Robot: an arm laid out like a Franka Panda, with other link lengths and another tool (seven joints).
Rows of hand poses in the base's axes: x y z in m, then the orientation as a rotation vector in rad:
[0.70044 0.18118 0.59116 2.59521 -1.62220 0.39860]
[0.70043 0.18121 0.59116 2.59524 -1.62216 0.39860]
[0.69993 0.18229 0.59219 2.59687 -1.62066 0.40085]
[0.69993 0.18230 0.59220 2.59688 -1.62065 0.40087]
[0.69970 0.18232 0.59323 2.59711 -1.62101 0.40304]
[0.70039 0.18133 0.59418 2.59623 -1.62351 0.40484]
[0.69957 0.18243 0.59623 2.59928 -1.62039 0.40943]
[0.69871 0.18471 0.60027 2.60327 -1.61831 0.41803]
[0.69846 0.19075 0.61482 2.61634 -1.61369 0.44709]
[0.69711 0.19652 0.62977 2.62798 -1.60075 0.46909]
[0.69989 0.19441 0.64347 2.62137 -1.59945 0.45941]
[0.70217 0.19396 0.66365 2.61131 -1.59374 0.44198]
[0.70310 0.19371 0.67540 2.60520 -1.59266 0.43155]
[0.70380 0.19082 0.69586 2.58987 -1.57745 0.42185]
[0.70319 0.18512 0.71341 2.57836 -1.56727 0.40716]
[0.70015 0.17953 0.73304 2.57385 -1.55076 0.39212]
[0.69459 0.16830 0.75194 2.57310 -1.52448 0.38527]
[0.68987 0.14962 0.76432 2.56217 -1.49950 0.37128]
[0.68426 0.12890 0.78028 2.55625 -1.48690 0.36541]
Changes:
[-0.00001 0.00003 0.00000 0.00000 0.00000 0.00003]
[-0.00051 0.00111 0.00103 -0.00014 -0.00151 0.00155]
[-0.00051 0.00112 0.00104 -0.00014 -0.00152 0.00156]
[-0.00074 0.00114 0.00207 -0.00030 -0.00304 0.00157]
[-0.00005 0.00015 0.00302 -0.00005 -0.00455 0.00004]
[-0.00087 0.00125 0.00507 -0.00055 -0.00753 0.00305]
[-0.00173 0.00353 0.00911 -0.00074 -0.01359 0.00612]
[-0.00198 0.00957 0.02366 -0.00025 -0.03464 0.01515]
[-0.00333 0.01534 0.03861 -0.00325 -0.04857 0.02724]
[-0.00055 0.01323 0.05231 -0.00662 -0.03996 0.02461]
[0.00173 0.01278 0.07249 -0.01299 -0.02414 0.02231]
[0.00266 0.01253 0.08424 -0.01561 -0.01528 0.01977]
[0.00336 0.00964 0.10470 -0.03223 0.00034 0.02001]
[0.00275 0.00394 0.12225 -0.04231 0.01635 0.01936]
[-0.00029 -0.00165 0.14188 -0.05041 0.03194 0.02497]
[-0.00585 -0.01288 0.16078 -0.06260 0.04387 0.03747]
[-0.01057 -0.03156 0.17316 -0.07962 0.06350 0.04472]
[-0.01618 -0.05228 0.18912 -0.08874 0.07282 0.04830]

